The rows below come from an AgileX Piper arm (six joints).
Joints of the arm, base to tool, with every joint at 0 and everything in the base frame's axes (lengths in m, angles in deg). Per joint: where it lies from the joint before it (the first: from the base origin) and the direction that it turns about. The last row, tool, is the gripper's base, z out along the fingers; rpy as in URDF.
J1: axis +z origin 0 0 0.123
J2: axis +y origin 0 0 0
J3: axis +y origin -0.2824 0 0.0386
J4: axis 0.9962 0 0.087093 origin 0.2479 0 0.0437
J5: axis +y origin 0 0 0
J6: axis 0.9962 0 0.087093 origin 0.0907 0 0.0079
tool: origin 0 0 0 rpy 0 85.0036 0
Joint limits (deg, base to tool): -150..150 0..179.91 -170..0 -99.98..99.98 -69.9..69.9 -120..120
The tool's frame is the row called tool.
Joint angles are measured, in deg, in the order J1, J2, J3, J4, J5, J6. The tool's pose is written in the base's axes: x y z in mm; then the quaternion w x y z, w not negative. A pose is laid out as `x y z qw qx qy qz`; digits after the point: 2 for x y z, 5 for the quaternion.
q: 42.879, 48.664, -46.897, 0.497, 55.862, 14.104
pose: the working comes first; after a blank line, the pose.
Where each joint sits with the arm in this pose, in the base's axes (m; each line is computed from the numbers above, not from the rounded line before):
J1: 0.0000 0.0000 0.1230
J2: 0.0000 0.0000 0.1230
J3: -0.1154 -0.1072 0.3605
J4: 0.0671 0.0623 0.3966
J5: 0.0671 0.0623 0.3966
J6: 0.1071 0.1004 0.3242
the tool: 0.1071 0.1004 0.3242

107.15 100.39 324.20 0.27955 -0.23426 0.91787 0.15649
